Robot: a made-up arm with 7 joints. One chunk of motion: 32 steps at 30 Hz.
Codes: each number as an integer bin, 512 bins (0 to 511) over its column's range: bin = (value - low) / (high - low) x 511, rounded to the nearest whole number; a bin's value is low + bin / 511 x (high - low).
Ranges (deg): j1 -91.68..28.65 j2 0..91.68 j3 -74.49..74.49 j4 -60.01..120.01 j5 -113..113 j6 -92.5..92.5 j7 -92.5..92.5
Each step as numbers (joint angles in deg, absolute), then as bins.
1 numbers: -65.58 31.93 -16.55 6.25 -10.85 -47.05 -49.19
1 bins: 111 178 199 188 231 126 120
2 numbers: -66.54 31.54 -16.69 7.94 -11.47 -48.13 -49.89
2 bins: 107 176 198 193 230 123 118
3 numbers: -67.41 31.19 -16.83 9.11 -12.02 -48.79 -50.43
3 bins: 103 174 198 196 228 121 116
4 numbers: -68.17 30.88 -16.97 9.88 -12.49 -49.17 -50.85
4 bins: 100 172 197 198 227 120 115
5 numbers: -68.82 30.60 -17.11 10.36 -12.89 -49.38 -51.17
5 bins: 97 171 197 200 226 119 114
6 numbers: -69.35 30.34 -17.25 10.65 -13.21 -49.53 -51.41
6 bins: 95 169 196 201 226 119 113
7 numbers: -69.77 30.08 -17.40 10.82 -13.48 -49.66 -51.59
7 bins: 93 168 196 201 225 118 113
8 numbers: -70.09 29.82 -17.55 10.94 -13.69 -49.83 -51.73
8 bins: 92 166 195 201 225 118 113
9 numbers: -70.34 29.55 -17.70 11.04 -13.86 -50.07 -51.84
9 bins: 91 165 195 202 224 117 112
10 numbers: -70.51 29.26 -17.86 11.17 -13.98 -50.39 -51.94
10 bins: 90 163 194 202 224 116 112
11 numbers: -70.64 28.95 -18.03 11.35 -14.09 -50.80 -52.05
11 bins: 89 161 194 203 224 115 112
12 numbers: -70.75 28.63 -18.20 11.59 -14.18 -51.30 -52.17
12 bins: 89 160 193 203 223 114 111
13 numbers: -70.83 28.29 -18.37 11.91 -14.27 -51.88 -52.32
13 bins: 89 158 192 204 223 112 111
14 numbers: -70.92 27.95 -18.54 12.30 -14.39 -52.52 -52.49
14 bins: 88 156 192 205 223 110 111
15 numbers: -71.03 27.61 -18.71 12.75 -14.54 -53.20 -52.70
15 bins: 88 154 191 207 223 109 110
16 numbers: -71.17 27.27 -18.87 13.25 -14.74 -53.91 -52.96
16 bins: 87 152 191 208 222 107 109
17 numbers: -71.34 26.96 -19.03 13.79 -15.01 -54.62 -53.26
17 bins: 86 150 190 209 222 105 108
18 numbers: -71.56 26.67 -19.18 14.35 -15.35 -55.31 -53.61
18 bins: 85 149 190 211 221 103 107
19 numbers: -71.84 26.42 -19.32 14.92 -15.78 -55.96 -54.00
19 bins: 84 147 189 213 220 101 106
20 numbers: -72.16 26.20 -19.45 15.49 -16.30 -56.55 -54.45
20 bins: 83 146 189 214 219 99 105
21 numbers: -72.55 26.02 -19.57 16.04 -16.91 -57.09 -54.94
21 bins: 81 145 188 216 217 98 104
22 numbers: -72.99 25.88 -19.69 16.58 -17.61 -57.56 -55.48
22 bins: 79 144 188 217 216 97 102
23 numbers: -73.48 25.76 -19.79 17.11 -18.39 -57.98 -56.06
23 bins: 77 144 188 219 214 95 101
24 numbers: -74.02 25.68 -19.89 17.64 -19.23 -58.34 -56.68
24 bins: 75 143 187 220 212 94 99
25 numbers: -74.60 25.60 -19.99 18.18 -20.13 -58.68 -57.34
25 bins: 73 143 187 222 210 93 97
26 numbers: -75.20 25.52 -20.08 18.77 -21.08 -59.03 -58.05
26 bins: 70 142 187 224 208 92 95
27 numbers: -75.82 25.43 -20.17 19.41 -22.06 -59.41 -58.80
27 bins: 67 142 186 225 206 91 93
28 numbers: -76.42 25.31 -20.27 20.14 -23.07 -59.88 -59.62
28 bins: 65 141 186 228 203 90 91
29 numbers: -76.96 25.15 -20.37 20.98 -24.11 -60.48 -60.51
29 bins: 63 140 186 230 201 88 88
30 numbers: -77.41 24.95 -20.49 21.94 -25.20 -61.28 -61.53
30 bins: 61 139 185 233 199 86 86
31 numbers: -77.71 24.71 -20.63 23.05 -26.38 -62.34 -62.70
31 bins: 59 138 185 236 196 83 82
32 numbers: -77.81 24.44 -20.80 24.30 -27.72 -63.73 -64.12
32 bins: 59 136 184 239 193 79 78
